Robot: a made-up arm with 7 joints.
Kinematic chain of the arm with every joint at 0, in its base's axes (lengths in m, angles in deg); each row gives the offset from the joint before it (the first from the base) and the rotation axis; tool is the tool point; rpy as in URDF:
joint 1: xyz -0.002 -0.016 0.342 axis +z
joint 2: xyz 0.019 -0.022 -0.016 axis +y
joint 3: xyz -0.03 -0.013 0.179 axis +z
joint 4: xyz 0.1 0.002 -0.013 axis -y
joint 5: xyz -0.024 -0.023 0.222 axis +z
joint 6: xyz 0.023 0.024 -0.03 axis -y
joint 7: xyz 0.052 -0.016 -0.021 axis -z
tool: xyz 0.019 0.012 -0.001 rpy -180 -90 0
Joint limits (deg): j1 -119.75..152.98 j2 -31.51..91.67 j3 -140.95..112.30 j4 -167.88..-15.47 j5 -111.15..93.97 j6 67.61..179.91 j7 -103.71..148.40
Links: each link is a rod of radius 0.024 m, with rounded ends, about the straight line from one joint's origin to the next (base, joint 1, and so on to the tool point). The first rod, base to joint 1, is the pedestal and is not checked.
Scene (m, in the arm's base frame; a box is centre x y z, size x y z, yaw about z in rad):
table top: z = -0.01
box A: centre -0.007 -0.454 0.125 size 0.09 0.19 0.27 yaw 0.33
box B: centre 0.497 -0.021 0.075 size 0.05 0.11 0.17 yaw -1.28
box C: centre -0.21 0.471 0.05 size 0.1 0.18 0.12 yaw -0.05
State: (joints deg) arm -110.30 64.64 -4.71 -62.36 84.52 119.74 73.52
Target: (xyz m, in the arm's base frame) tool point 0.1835 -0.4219 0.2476
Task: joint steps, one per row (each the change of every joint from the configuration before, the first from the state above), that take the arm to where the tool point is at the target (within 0.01 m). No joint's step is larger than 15 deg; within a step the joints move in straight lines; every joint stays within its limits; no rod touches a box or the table.
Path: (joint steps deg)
1: 11.74 -1.97 -8.86 11.72 -9.99 -2.99 6.32
2: 11.74 -1.98 -8.86 11.72 -9.99 -2.99 6.31
3: 11.74 -1.97 -8.85 11.73 -9.99 -2.98 6.32
4: 11.74 -1.97 -8.86 11.72 -9.99 -2.99 6.32
5: -1.49 2.02 13.55 -8.47 10.37 1.30 -7.76
6: -1.48 2.02 13.55 -8.47 10.37 1.29 -7.75
7: -1.49 2.01 13.55 -8.46 10.37 1.30 -7.76
8: -1.49 2.02 13.55 -8.47 10.37 1.29 -7.76

